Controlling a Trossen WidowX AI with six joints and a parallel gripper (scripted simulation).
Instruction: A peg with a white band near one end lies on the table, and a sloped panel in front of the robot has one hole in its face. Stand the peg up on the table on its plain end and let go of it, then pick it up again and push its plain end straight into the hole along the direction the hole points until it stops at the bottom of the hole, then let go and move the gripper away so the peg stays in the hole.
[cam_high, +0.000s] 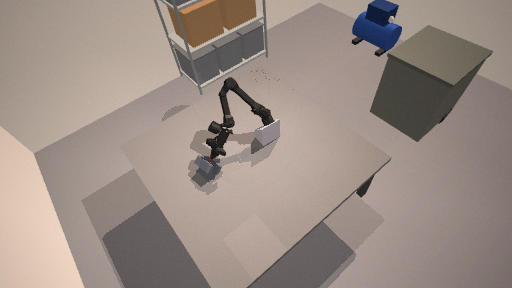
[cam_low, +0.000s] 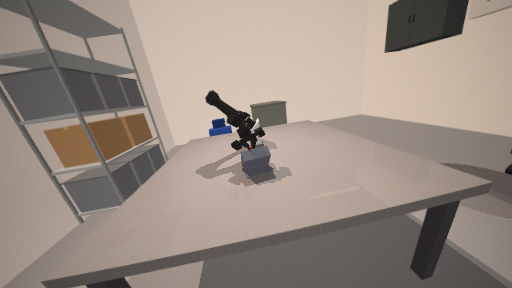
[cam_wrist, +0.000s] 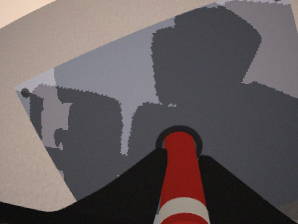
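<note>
My gripper tip is now 10 mm past the red peg and 10 mm below it. The rest, counted from my gripper tip: grey sloped panel (30 mm ahead, 30 mm below).
</note>
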